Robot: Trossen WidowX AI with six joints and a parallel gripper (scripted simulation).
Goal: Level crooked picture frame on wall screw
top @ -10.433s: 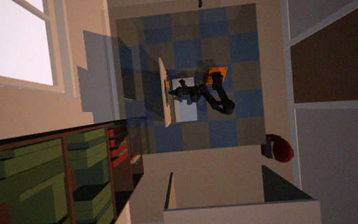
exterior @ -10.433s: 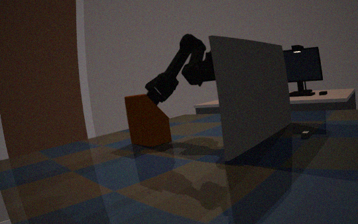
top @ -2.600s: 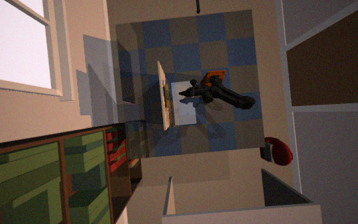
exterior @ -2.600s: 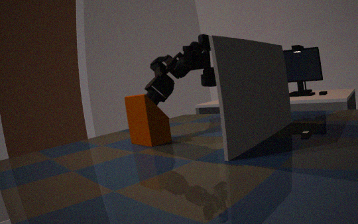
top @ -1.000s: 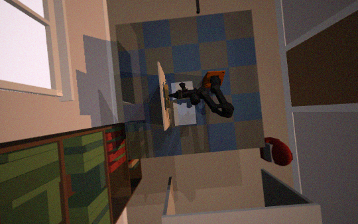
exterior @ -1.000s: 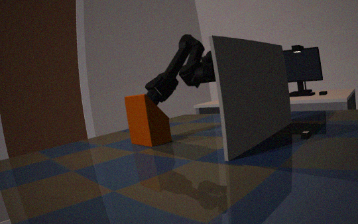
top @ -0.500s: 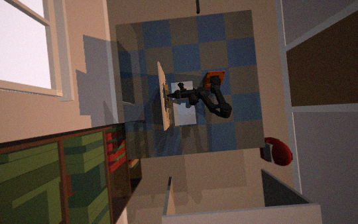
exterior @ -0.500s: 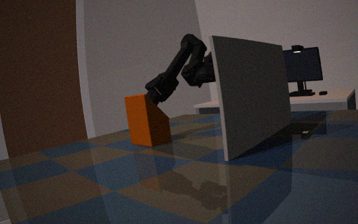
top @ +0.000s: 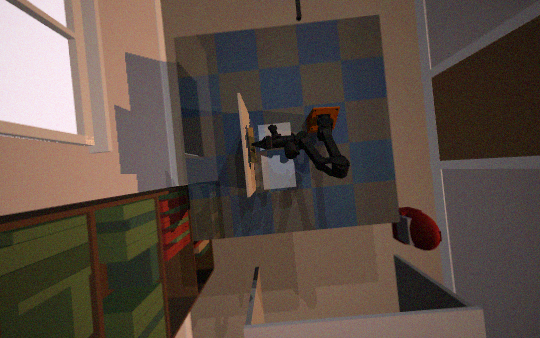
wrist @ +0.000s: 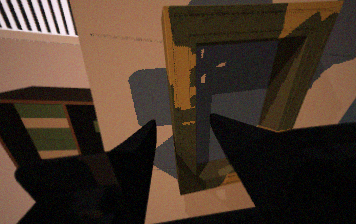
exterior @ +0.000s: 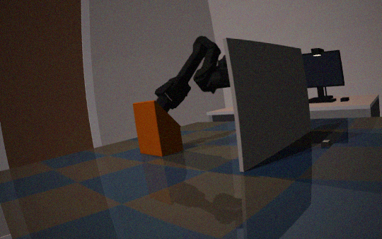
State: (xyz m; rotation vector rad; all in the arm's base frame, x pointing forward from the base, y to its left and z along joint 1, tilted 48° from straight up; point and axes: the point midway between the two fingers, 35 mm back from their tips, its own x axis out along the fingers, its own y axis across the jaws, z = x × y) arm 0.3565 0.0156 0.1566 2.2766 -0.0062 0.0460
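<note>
Now: the picture frame 1 cm ahead of my gripper tip and 5 cm below it. Also, from my gripper tip: wall panel 2 cm ahead, 1 cm to the left, 7 cm below.
</note>
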